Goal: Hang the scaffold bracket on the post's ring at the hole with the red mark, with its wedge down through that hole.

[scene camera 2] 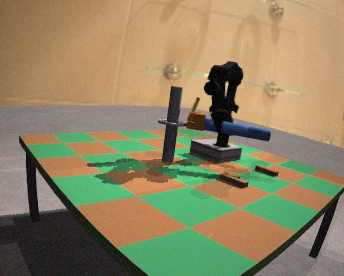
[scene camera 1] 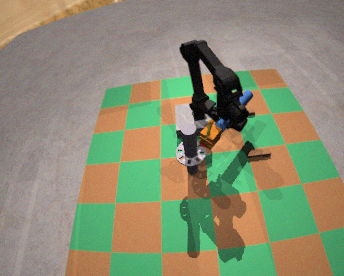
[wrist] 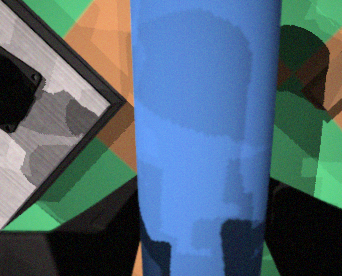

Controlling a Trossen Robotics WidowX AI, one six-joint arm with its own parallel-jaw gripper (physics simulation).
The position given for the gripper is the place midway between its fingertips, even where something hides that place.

Note:
In view: the gripper [wrist: 196, 179] and a scaffold bracket [scene camera 2: 227, 128].
The scaffold bracket also shows in the wrist view [wrist: 204, 86].

